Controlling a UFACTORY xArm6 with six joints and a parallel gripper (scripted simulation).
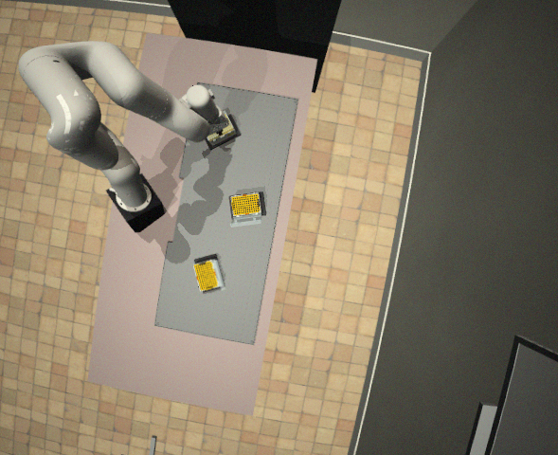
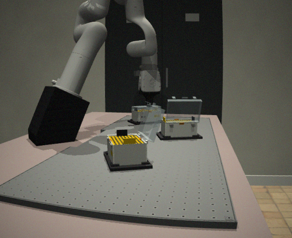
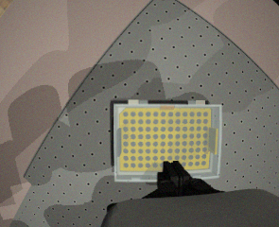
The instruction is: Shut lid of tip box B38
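Right now the lid is 20 mm behind my hand, 20 mm to the left of it and 30 mm below it.
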